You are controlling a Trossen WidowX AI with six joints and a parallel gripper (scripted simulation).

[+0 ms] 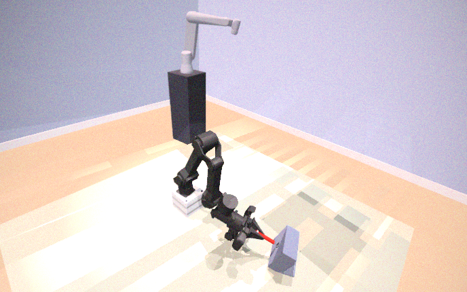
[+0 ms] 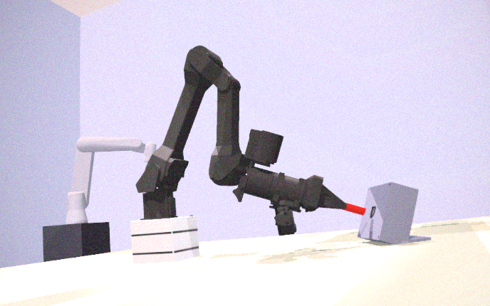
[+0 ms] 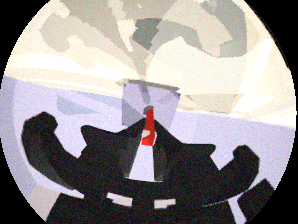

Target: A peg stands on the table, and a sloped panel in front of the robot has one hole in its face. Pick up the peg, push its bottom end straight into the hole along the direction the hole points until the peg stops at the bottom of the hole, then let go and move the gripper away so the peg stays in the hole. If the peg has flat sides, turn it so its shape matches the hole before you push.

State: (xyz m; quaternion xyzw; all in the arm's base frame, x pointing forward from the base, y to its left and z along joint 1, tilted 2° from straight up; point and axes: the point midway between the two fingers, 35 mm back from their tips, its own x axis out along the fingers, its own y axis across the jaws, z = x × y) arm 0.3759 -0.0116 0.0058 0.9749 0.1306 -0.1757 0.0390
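The grey sloped panel lies 80 mm ahead of my gripper tip, 20 mm to the left of it and 20 mm below it. From my gripper tip the other things lie so: red peg 10 mm behind, 10 mm above.
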